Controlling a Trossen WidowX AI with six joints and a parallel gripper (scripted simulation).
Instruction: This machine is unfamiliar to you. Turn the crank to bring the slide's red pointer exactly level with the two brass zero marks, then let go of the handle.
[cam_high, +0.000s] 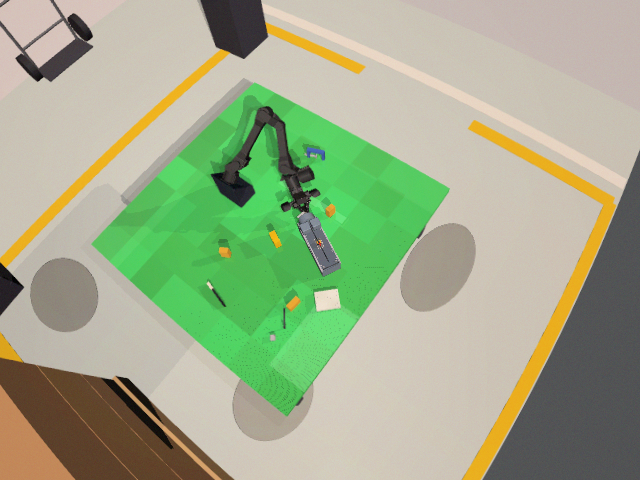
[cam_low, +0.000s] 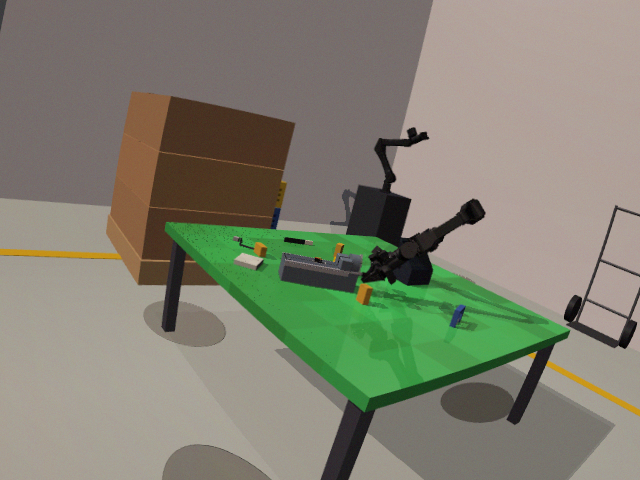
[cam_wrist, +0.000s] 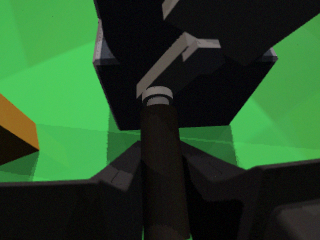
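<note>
Right now my gripper tip is 2 cm past the dark handle, 1 cm to the right of it and 3 cm below it. From my gripper tip the other things lie so: blue bracket: 18 cm behind, 32 cm to the left, 1 cm below; then red pointer: 14 cm ahead, 10 cm to the right, 4 cm above; then white pad: 30 cm ahead, 28 cm to the right, 3 cm below.
</note>
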